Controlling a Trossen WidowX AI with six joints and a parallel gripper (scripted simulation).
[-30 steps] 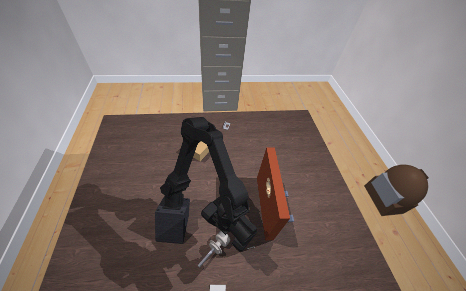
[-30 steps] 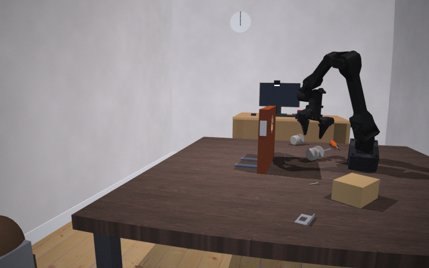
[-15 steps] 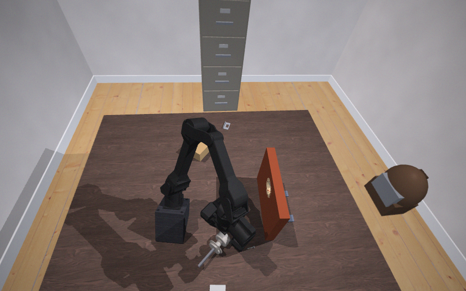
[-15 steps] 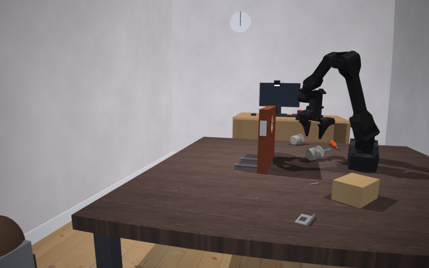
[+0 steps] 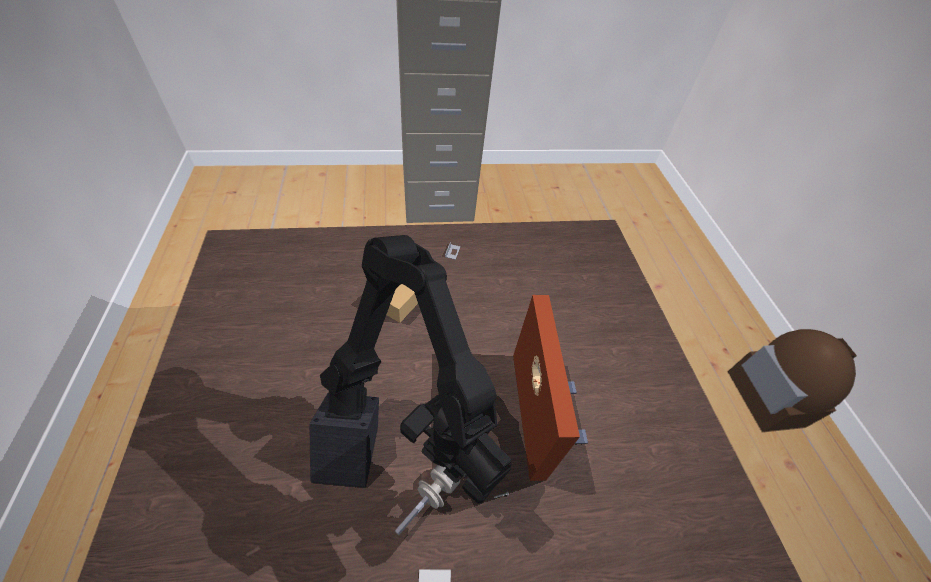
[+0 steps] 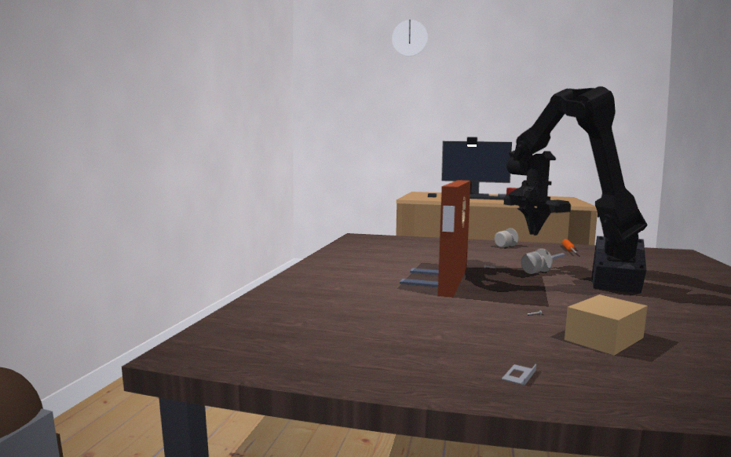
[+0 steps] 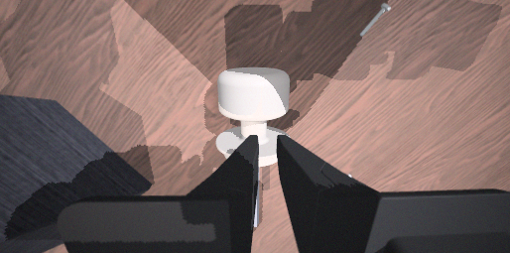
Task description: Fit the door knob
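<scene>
My gripper is now 30 mm past the door knob, 30 mm to the left of it and 110 mm above it. The rest, counted from my hand: wooden door slab: 180 mm ahead, 170 mm to the left, 10 mm above; then white card: 10 mm behind, 160 mm to the right, 140 mm below; then orange screwdriver: 110 mm behind, 390 mm to the right, 130 mm below.
</scene>
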